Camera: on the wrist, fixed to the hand. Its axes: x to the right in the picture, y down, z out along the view.
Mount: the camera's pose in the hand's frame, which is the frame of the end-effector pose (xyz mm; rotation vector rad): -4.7 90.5 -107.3 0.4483 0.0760 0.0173
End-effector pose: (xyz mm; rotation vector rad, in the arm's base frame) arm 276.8 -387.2 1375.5 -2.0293 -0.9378 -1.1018
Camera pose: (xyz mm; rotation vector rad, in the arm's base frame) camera 304.0 -522.5 1401.7 -1.6165 -1.0207 -0.8595
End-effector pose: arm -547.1 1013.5 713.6 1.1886 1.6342 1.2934
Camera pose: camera -624.8 982.8 826.5 1.4277 2.0431 1.0188
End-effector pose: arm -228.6 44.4 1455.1 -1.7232 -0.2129 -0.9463
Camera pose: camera -231.9 -82.1 1394.1 -1.2737 -0.3325 -0.8722
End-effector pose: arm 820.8 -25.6 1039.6 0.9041 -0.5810 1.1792
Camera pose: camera 726.4 72.4 1004.8 1.2267 -0.2637 1.3809
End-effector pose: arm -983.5 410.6 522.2 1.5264 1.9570 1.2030
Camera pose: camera -1006.6 368.4 654.1 1.7257 2.3858 0.8743
